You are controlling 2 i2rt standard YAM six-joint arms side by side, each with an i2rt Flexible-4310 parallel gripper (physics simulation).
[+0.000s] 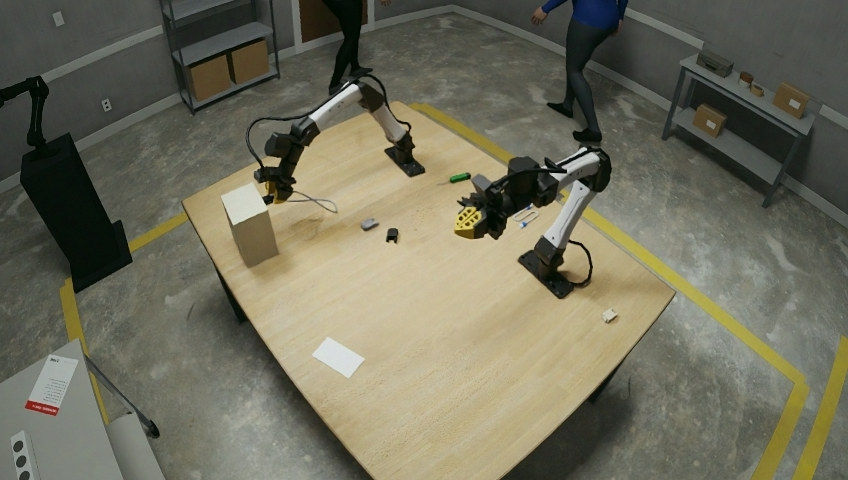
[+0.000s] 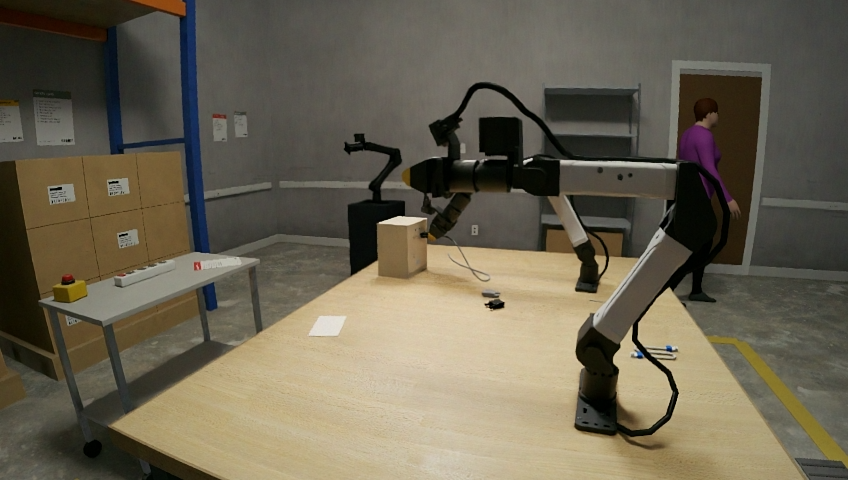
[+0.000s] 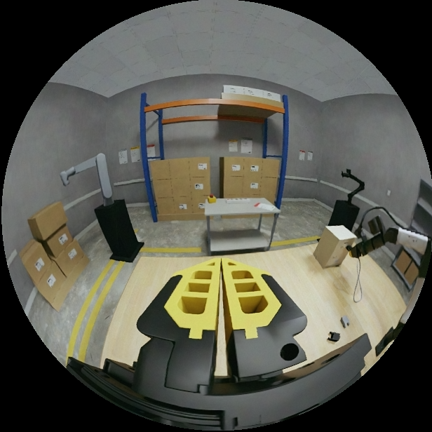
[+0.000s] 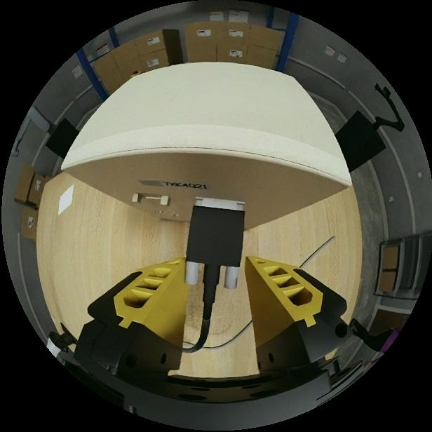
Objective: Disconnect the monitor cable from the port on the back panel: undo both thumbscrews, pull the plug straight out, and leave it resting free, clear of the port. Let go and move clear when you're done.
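Observation:
The monitor cable's black plug sits at the port on the back panel of the beige box. Two grey thumbscrews, one at the left and one at the right, stick out of the plug's rear. The cable droops from the plug and curls behind. My right gripper is open, its fingertips on either side of the plug's rear end, holding nothing. My left gripper is shut and empty, high above the table, far from the box.
A grey connector and a black adapter lie on the table between the arms. A green screwdriver lies toward the arm bases. A white card lies near the table's edge.

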